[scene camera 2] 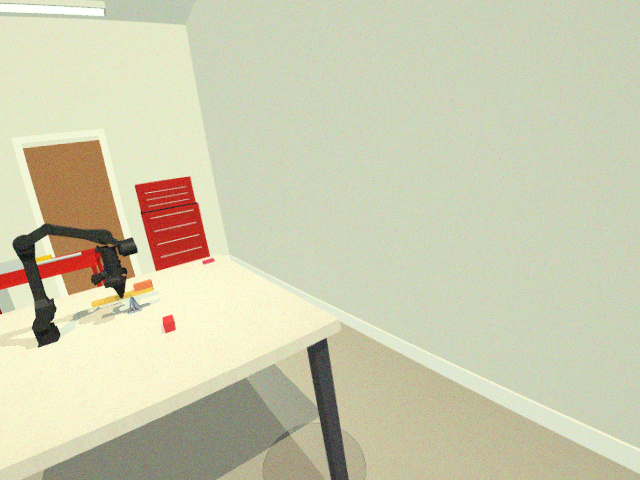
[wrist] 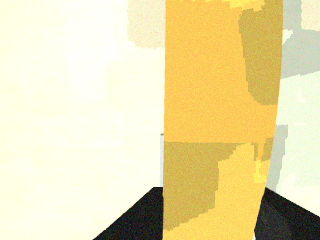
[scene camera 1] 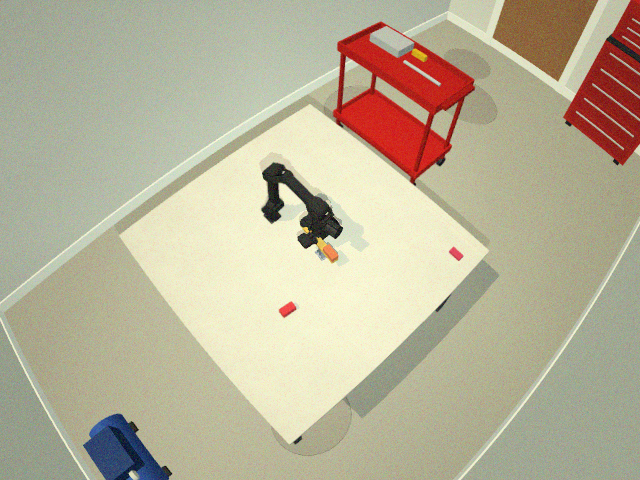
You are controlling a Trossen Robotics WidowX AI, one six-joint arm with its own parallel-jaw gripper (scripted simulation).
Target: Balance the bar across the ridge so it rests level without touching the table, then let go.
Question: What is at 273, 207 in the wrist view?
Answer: My gripper.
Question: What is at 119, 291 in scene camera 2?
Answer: My gripper.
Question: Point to a yellow bar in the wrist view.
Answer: At 222, 72
